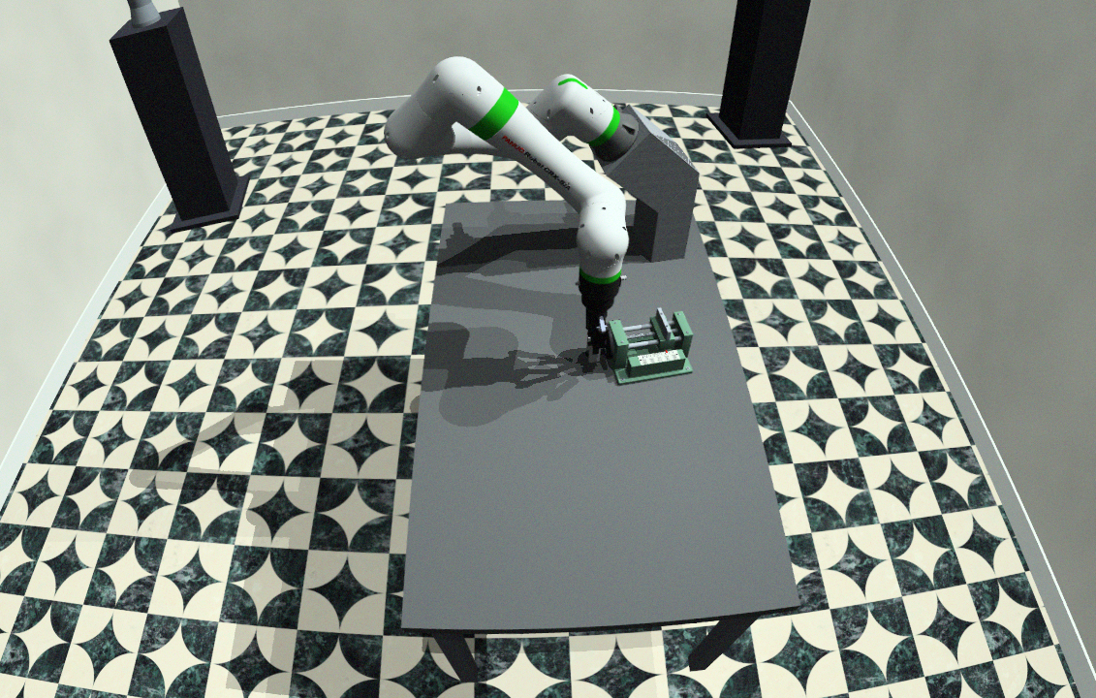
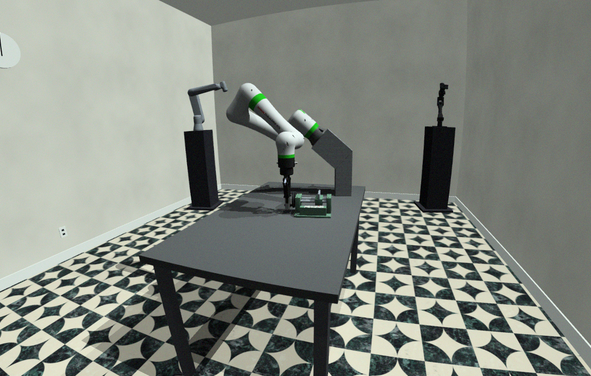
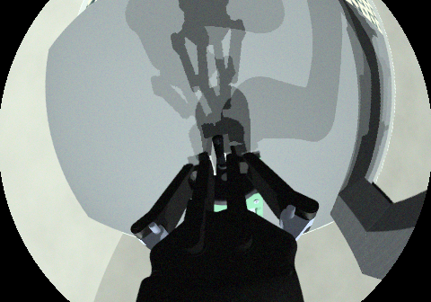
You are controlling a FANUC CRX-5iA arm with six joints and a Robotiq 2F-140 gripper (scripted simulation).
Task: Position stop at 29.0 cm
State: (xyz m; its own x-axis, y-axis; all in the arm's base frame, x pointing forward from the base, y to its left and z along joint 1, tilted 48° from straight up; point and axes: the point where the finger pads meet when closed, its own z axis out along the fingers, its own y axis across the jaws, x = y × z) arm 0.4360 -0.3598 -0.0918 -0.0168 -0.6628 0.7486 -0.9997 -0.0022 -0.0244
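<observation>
My hand is 20 mm to the right of the black handwheel and 10 mm above it. The rest, counted from my hand: green stop fixture 10 mm ahead, 180 mm to the left, 30 mm above.
</observation>
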